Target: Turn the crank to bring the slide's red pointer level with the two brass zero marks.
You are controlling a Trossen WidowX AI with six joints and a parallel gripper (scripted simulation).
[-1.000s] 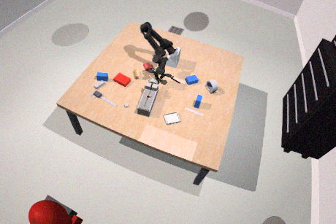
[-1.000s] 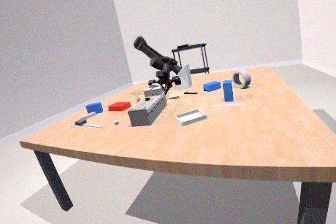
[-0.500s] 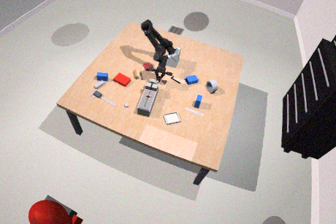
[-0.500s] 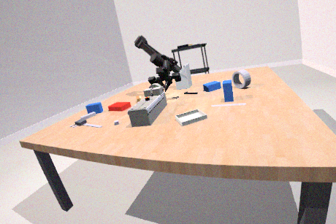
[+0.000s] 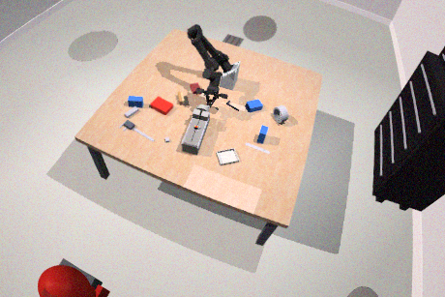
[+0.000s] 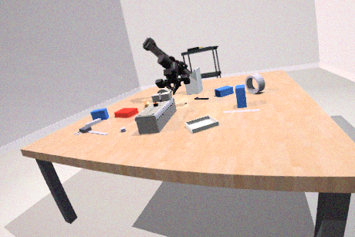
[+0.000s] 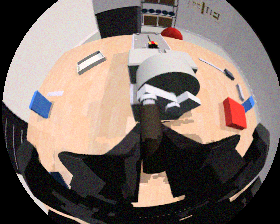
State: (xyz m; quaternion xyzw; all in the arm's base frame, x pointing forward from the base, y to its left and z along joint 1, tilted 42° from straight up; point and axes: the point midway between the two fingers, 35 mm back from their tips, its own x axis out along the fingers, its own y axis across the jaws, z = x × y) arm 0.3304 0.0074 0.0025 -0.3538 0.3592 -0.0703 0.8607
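The dark crank handle is 30 mm above my gripper tip and 20 mm behind it. The rest, counted from my gripper tip: red block 290 mm to the right, 60 mm below, 50 mm ahead; white tray 230 mm ahead, 210 mm to the left, 70 mm below; red pointer 170 mm ahead.
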